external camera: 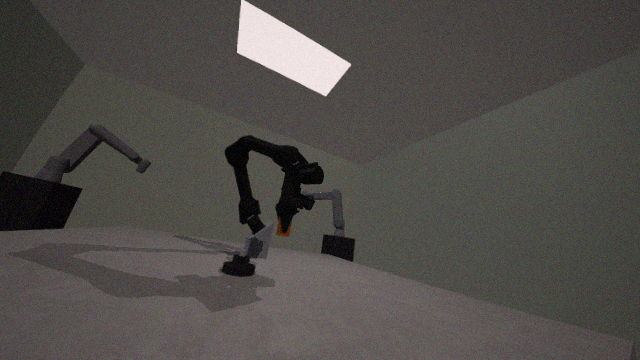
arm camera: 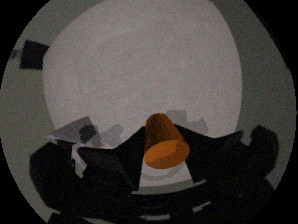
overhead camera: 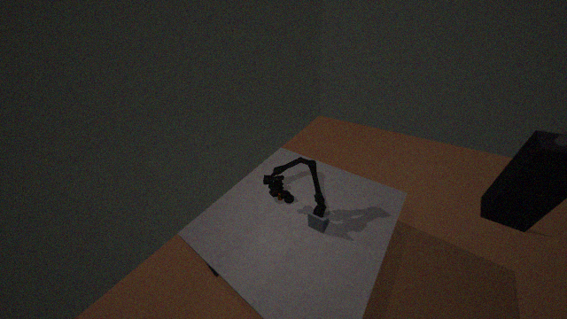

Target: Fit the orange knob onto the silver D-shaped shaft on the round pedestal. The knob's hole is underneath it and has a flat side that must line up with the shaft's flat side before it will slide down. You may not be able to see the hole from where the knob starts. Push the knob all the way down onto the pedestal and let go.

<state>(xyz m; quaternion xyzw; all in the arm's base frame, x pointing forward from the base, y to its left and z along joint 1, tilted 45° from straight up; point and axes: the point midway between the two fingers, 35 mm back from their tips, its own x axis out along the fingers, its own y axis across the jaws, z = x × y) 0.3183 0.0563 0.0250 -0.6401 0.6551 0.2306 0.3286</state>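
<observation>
My gripper tip is now 10 cm to the left of the round pedestal and 9 cm above it. From my gripper tip the other things lie so: orange knob (3 cm above).
</observation>
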